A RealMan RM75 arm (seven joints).
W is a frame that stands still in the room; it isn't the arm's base.
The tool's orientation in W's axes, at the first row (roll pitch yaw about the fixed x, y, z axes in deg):
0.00 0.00 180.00
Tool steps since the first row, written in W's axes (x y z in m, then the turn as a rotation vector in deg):
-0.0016 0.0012 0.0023 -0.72 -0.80 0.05
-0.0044 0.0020 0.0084 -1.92 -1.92 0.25
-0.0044 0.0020 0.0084 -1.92 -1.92 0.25
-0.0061 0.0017 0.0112 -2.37 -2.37 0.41
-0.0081 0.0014 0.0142 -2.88 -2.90 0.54
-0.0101 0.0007 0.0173 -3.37 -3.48 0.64
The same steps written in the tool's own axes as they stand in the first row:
0.0016 -0.0012 0.0023 0.72 0.80 0.05
0.0044 -0.0020 0.0084 1.92 1.92 0.25
0.0044 -0.0020 0.0084 1.92 1.92 0.25
0.0061 -0.0017 0.0112 2.37 2.37 0.41
0.0081 -0.0014 0.0142 2.88 2.90 0.54
0.0101 -0.0007 0.0173 3.37 3.48 0.64

